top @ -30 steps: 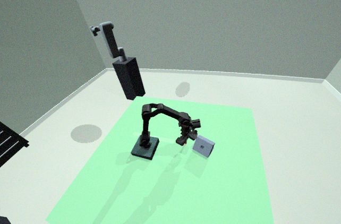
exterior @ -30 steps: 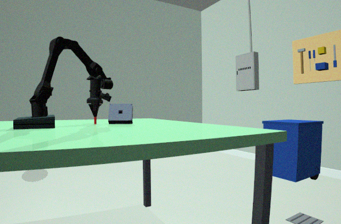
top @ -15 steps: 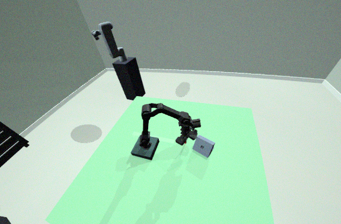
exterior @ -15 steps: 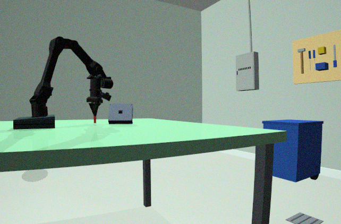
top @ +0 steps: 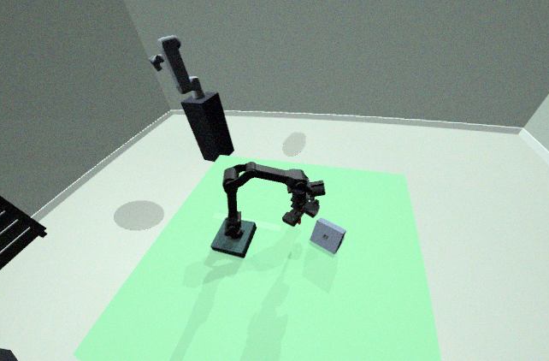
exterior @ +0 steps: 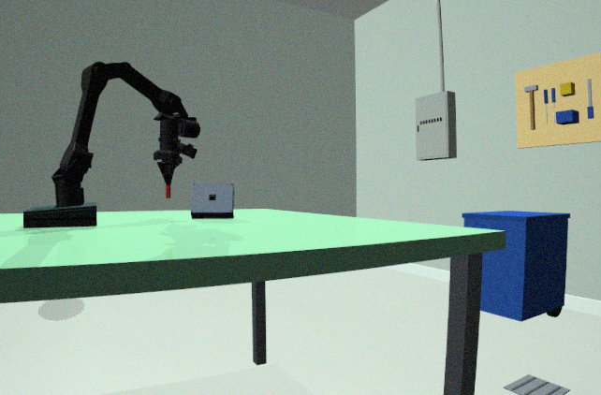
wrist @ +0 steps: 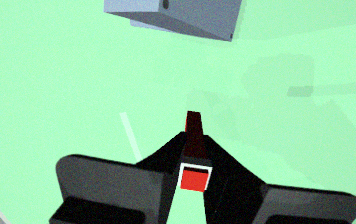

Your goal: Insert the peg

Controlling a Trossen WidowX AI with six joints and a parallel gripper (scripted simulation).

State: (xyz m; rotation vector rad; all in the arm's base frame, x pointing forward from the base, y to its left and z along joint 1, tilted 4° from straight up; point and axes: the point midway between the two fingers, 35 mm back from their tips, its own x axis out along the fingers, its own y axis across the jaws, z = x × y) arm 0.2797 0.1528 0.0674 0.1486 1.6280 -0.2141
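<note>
The panel is 140 mm ahead of my gripper tip, 10 mm to the right of it and 50 mm below it. The rest, counted from my gripper tip: red square peg (20 mm above).
</note>
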